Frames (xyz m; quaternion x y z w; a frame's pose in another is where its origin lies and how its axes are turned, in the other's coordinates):
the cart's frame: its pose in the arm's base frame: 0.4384 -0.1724 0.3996 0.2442 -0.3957 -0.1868 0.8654
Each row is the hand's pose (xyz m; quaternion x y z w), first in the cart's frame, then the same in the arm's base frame.
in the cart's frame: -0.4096 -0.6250 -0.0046 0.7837 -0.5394 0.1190 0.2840
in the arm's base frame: 0.1079 -0.4664 -0.2027 -0.5997 0.7546 -0.2283 0.1368
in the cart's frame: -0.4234 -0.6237 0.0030 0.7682 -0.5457 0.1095 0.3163
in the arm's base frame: 0.0937 -0.4603 -0.2058 -0.5968 0.7677 -0.2064 0.1093
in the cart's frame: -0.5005 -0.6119 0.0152 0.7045 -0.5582 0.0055 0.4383
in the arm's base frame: 0.0382 -0.4143 -0.2380 -0.6102 0.7894 -0.0653 0.0126
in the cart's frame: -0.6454 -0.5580 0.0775 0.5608 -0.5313 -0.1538 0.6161
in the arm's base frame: -0.0926 -0.3128 -0.2579 0.5974 -0.7708 -0.1560 0.1573
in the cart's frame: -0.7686 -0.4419 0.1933 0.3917 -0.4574 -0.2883 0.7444
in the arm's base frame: -0.2434 -0.1869 -0.1990 0.5494 -0.6932 -0.3453 0.3137
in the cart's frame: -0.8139 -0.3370 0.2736 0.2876 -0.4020 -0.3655 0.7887
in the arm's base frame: -0.3200 -0.1005 -0.1205 0.5110 -0.6245 -0.4480 0.3850
